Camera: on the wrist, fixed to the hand. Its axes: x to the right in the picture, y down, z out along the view.
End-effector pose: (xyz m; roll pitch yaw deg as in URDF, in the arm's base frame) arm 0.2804 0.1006 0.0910 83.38 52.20 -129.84
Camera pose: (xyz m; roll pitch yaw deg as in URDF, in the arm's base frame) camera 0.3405 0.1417 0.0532 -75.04 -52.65 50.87
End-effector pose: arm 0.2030 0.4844 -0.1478 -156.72 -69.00 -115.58
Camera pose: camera 0.2802 0.5109 -0.1399 166.10 69.60 64.93
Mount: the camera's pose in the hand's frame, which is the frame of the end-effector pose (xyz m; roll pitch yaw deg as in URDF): -0.0131 -0.0757 -0.0287 8.90 -0.48 179.60
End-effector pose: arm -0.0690 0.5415 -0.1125 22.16 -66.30 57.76
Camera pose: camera 0.0053 0.5481 -0.1467 -13.68 65.70 -122.70
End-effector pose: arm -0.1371 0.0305 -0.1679 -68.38 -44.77 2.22
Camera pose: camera -0.1864 -0.0260 -0.1347 76.69 44.96 -178.62
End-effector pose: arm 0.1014 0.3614 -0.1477 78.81 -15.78 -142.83
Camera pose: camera 0.1023 0.3452 -0.2281 -69.80 15.29 37.58
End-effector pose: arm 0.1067 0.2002 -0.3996 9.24 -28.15 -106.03
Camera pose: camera 0.0372 0.2123 -0.4415 -0.51 27.61 73.61
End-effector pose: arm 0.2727 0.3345 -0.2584 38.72 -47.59 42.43
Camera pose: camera 0.3319 0.3329 -0.3151 -29.83 46.97 -137.59
